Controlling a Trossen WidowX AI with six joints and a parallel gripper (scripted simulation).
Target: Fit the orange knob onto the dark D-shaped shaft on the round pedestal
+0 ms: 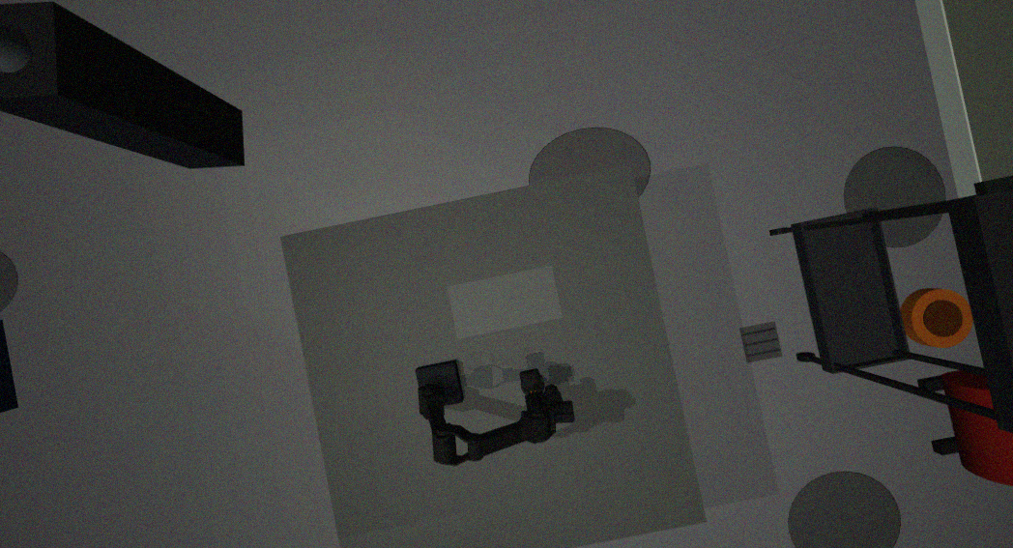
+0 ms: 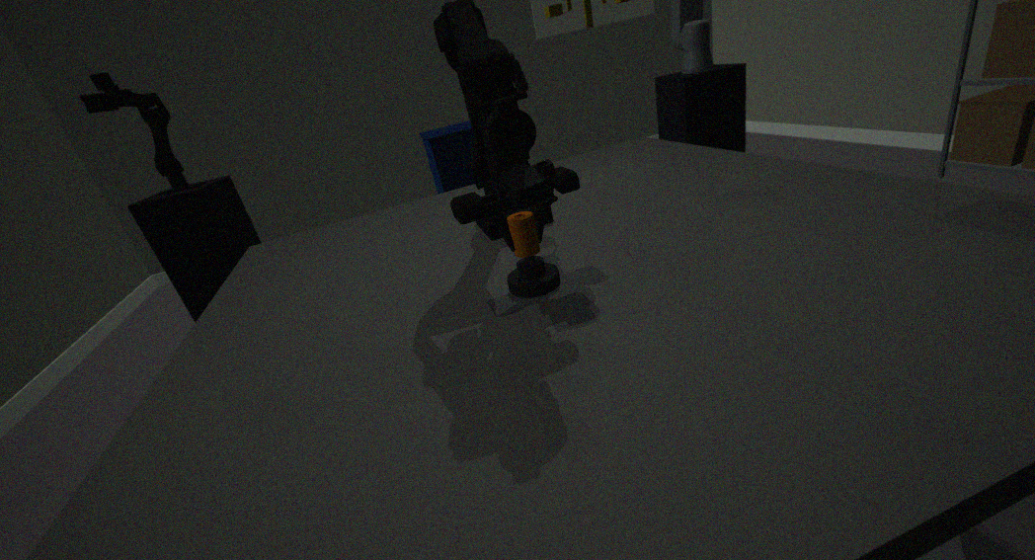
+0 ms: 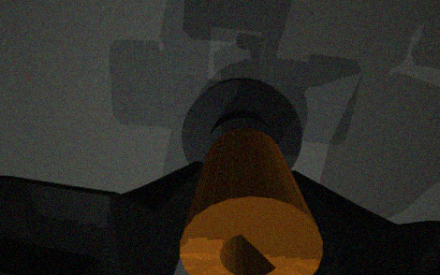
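The orange knob is 2 cm above my gripper tip. From my gripper tip the other things lie so: dark round pedestal 4 cm below.
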